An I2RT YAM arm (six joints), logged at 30 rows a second.
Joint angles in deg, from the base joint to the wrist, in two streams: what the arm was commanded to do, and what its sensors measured. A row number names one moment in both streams.
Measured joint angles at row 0: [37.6 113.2 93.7 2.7 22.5 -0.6]
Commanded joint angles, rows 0 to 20: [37.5 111.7 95.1 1.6 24.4 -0.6]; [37.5 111.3 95.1 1.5 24.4 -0.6]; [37.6 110.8 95.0 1.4 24.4 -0.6]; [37.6 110.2 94.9 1.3 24.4 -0.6]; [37.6 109.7 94.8 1.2 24.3 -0.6]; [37.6 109.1 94.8 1.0 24.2 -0.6]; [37.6 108.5 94.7 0.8 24.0 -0.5]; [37.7 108.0 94.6 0.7 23.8 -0.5]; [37.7 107.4 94.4 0.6 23.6 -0.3]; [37.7 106.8 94.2 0.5 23.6 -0.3]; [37.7 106.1 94.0 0.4 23.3 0.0]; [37.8 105.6 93.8 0.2 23.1 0.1]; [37.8 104.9 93.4 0.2 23.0 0.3]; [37.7 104.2 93.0 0.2 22.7 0.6]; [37.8 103.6 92.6 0.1 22.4 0.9]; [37.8 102.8 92.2 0.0 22.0 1.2]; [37.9 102.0 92.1 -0.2 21.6 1.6]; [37.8 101.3 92.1 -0.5 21.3 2.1]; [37.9 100.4 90.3 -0.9 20.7 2.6]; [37.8 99.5 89.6 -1.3 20.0 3.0]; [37.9 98.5 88.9 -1.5 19.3 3.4]
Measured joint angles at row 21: [37.6 100.9 91.2 0.4 21.5 1.2]
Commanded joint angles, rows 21 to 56: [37.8 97.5 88.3 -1.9 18.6 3.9]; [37.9 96.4 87.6 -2.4 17.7 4.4]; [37.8 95.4 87.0 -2.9 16.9 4.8]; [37.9 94.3 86.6 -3.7 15.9 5.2]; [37.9 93.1 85.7 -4.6 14.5 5.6]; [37.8 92.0 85.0 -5.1 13.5 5.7]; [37.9 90.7 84.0 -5.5 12.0 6.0]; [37.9 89.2 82.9 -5.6 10.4 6.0]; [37.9 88.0 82.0 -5.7 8.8 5.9]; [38.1 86.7 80.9 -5.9 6.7 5.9]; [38.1 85.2 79.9 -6.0 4.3 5.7]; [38.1 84.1 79.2 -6.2 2.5 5.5]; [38.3 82.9 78.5 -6.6 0.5 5.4]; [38.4 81.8 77.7 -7.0 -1.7 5.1]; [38.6 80.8 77.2 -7.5 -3.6 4.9]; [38.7 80.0 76.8 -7.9 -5.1 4.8]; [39.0 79.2 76.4 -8.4 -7.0 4.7]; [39.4 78.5 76.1 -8.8 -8.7 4.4]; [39.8 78.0 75.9 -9.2 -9.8 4.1]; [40.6 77.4 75.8 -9.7 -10.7 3.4]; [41.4 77.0 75.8 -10.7 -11.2 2.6]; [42.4 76.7 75.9 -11.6 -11.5 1.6]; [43.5 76.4 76.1 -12.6 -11.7 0.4]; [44.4 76.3 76.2 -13.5 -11.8 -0.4]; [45.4 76.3 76.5 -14.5 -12.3 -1.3]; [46.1 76.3 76.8 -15.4 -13.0 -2.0]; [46.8 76.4 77.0 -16.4 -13.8 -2.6]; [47.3 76.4 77.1 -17.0 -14.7 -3.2]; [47.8 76.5 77.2 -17.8 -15.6 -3.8]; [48.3 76.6 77.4 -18.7 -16.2 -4.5]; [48.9 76.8 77.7 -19.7 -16.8 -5.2]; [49.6 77.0 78.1 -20.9 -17.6 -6.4]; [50.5 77.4 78.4 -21.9 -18.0 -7.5]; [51.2 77.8 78.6 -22.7 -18.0 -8.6]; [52.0 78.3 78.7 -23.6 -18.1 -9.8]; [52.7 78.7 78.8 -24.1 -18.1 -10.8]
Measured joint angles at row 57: [50.9 77.5 77.0 -19.6 -15.7 -6.2]
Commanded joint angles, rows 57 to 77: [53.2 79.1 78.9 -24.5 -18.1 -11.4]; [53.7 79.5 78.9 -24.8 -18.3 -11.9]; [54.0 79.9 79.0 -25.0 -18.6 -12.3]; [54.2 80.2 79.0 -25.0 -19.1 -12.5]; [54.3 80.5 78.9 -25.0 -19.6 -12.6]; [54.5 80.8 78.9 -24.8 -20.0 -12.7]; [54.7 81.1 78.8 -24.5 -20.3 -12.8]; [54.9 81.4 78.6 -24.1 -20.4 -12.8]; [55.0 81.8 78.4 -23.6 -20.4 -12.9]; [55.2 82.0 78.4 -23.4 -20.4 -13.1]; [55.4 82.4 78.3 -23.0 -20.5 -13.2]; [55.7 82.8 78.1 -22.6 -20.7 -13.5]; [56.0 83.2 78.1 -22.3 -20.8 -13.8]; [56.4 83.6 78.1 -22.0 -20.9 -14.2]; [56.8 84.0 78.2 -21.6 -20.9 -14.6]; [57.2 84.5 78.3 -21.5 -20.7 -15.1]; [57.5 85.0 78.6 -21.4 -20.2 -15.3]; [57.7 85.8 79.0 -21.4 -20.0 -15.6]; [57.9 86.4 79.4 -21.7 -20.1 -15.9]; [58.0 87.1 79.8 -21.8 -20.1 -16.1]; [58.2 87.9 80.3 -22.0 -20.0 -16.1]
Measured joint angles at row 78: [57.7 86.1 77.9 -22.7 -19.5 -14.6]
